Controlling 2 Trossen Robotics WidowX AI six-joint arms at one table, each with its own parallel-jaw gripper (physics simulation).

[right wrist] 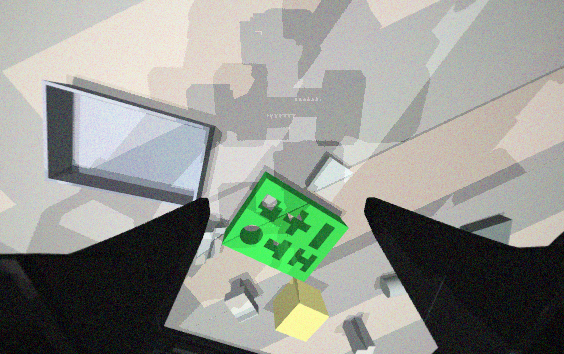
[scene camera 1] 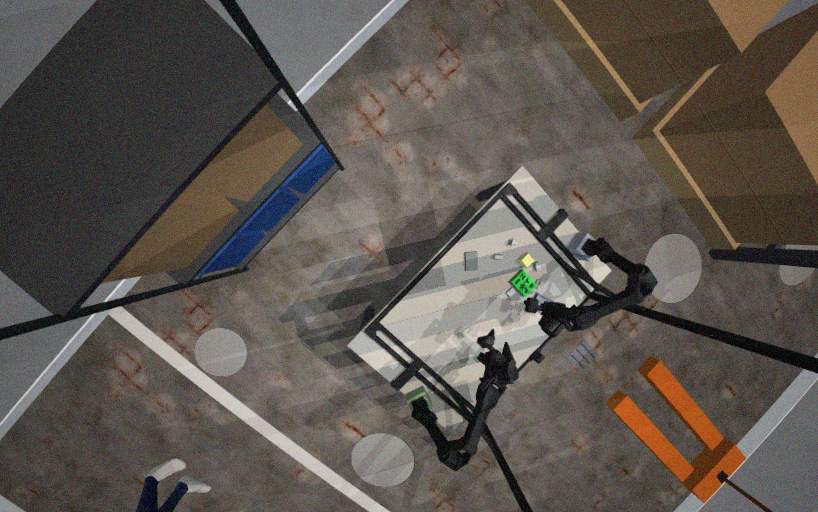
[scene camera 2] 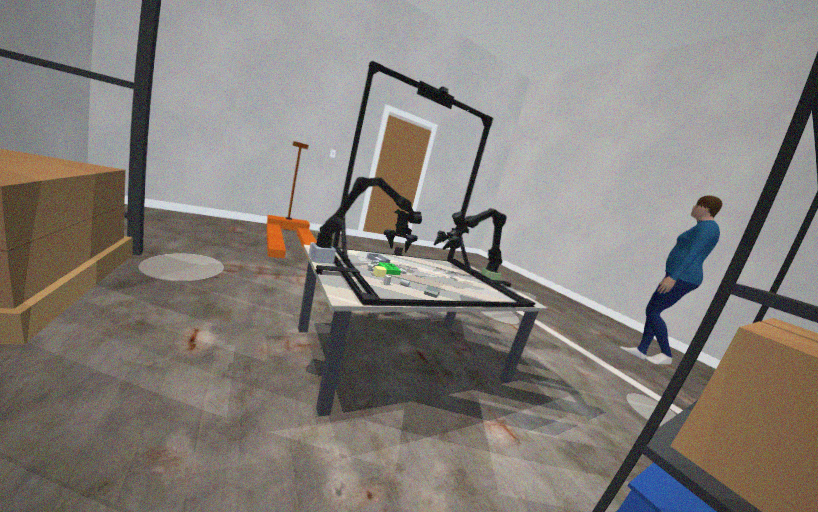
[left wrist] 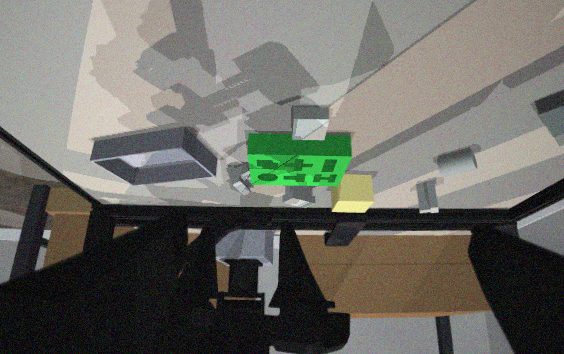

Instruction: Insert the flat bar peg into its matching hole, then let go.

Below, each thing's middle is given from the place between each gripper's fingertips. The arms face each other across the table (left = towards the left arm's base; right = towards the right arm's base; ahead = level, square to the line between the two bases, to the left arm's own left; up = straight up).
Now: the green block with shaped holes (right wrist: pixel 315 235) 5 cm ahead of my right hand, 5 cm to the right of it and 9 cm below it. The rest, counted from my right hand: yellow cube (right wrist: pixel 299 310): 14 cm ahead, 14 cm to the right, 8 cm below; then grey tray (right wrist: pixel 92 140): 11 cm behind, 6 cm to the right, 9 cm below.
Now: left hand 270 mm to the left of the green block with shaped holes, 150 mm above it and 20 mm short of it. The rest, counted from my left hand: yellow cube (360 mm to the right, 150 mm below, 100 mm ahead); then grey tray (280 mm to the right, 150 mm below, 150 mm behind).
